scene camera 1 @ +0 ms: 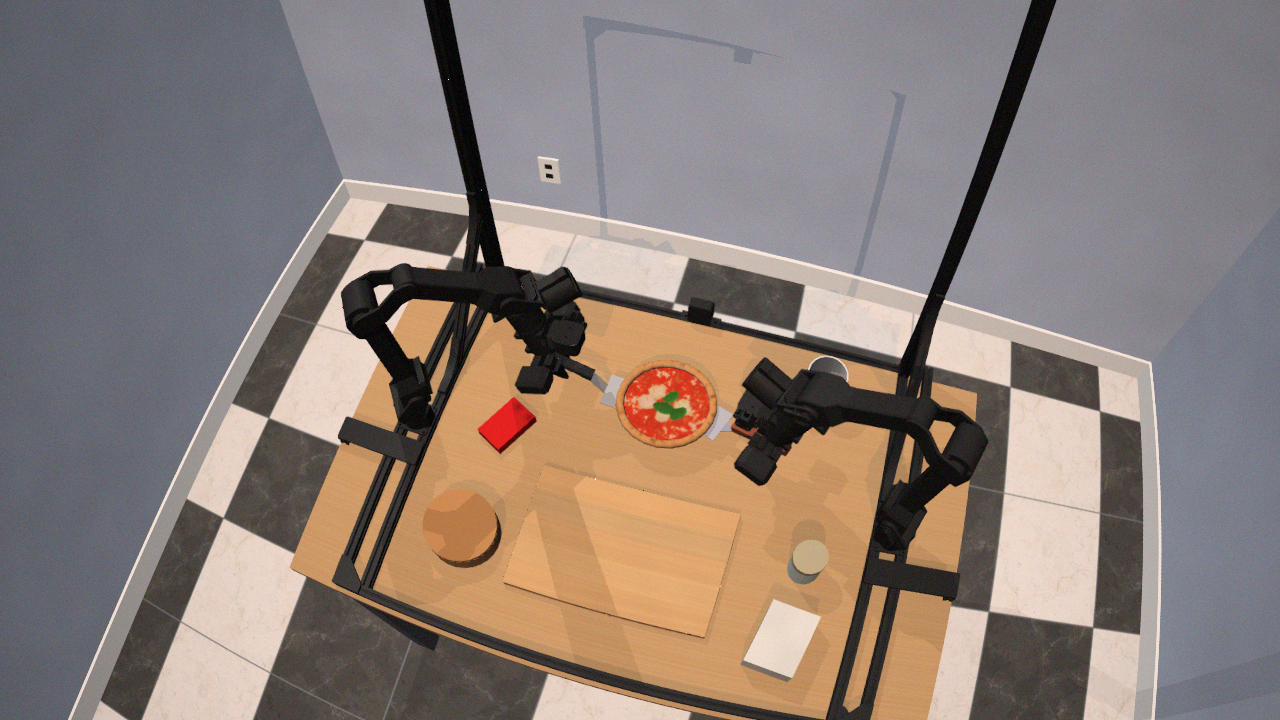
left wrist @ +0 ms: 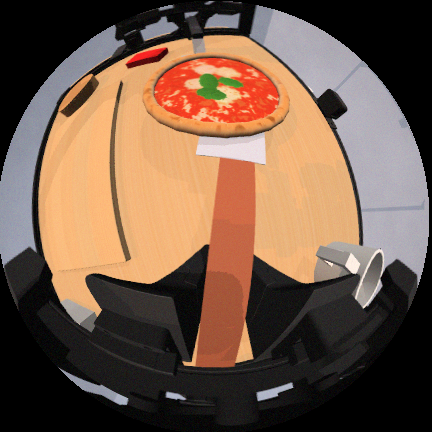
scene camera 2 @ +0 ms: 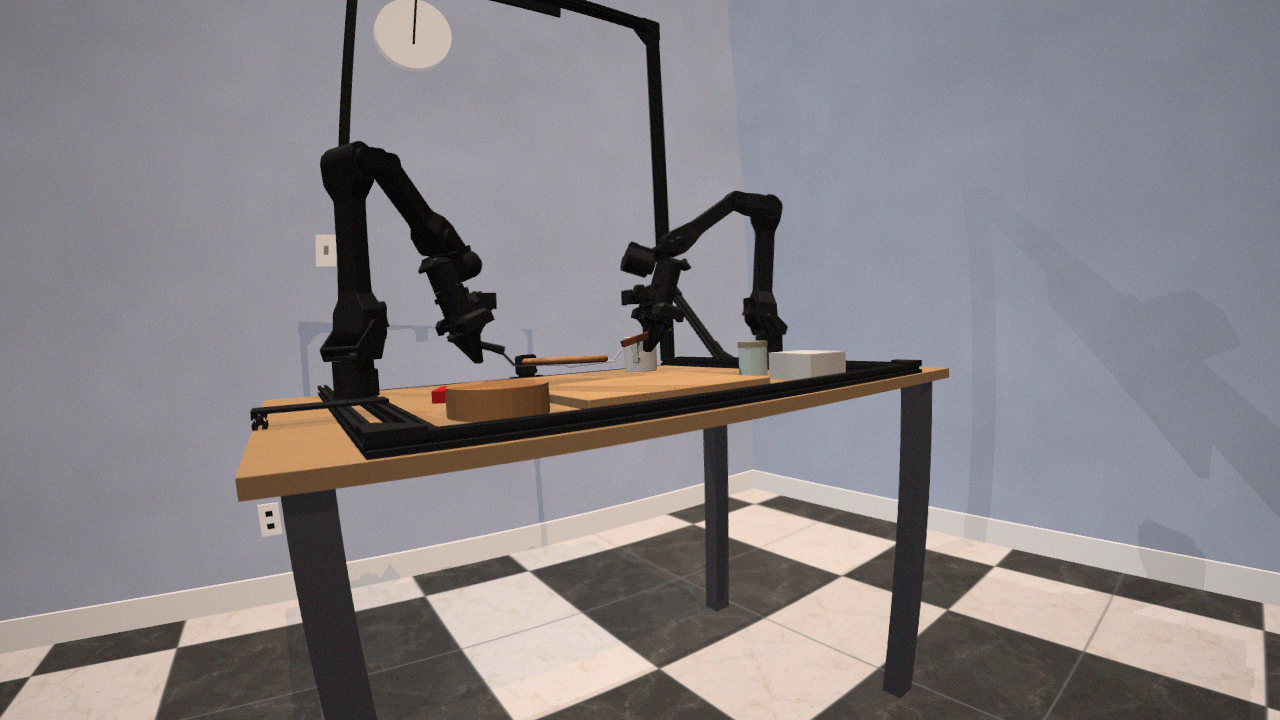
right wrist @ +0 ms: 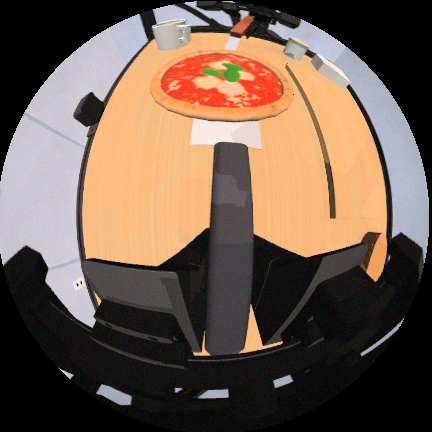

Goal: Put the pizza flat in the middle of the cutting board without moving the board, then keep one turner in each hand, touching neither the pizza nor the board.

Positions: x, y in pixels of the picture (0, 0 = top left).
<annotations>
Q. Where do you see a brown-handled turner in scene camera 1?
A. At 720, 424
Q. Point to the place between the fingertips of my right gripper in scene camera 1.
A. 568, 373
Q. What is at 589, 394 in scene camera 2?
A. A cutting board.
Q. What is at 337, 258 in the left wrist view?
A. A mug.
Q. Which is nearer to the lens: the cutting board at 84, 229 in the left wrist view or the pizza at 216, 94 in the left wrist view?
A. The pizza.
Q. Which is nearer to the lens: the lidded jar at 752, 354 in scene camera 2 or the mug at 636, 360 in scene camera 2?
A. The lidded jar.
</annotations>
